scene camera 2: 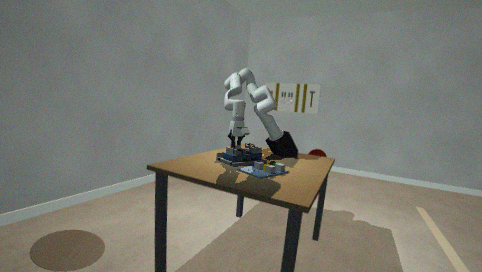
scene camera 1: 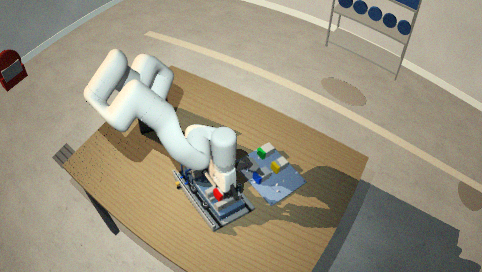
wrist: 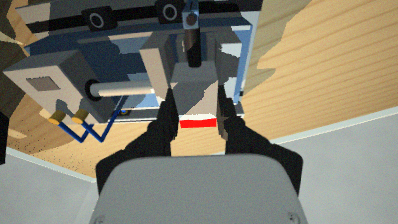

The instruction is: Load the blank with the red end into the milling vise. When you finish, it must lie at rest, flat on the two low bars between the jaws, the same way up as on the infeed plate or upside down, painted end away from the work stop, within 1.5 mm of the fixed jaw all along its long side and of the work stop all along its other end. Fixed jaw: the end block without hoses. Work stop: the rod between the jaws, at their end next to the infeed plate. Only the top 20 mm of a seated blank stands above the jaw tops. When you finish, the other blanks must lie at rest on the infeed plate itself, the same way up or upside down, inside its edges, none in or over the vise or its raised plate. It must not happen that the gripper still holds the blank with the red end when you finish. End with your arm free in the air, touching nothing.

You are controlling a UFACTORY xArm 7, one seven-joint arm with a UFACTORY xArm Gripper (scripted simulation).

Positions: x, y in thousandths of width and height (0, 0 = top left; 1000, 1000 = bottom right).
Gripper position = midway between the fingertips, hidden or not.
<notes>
In view: my gripper (scene camera 1: 464, 708), a moving jaw (wrist: 393, 234) and a pale push rod (wrist: 351, 386).
My gripper is seen too in the wrist view (wrist: 494, 435).
</notes>
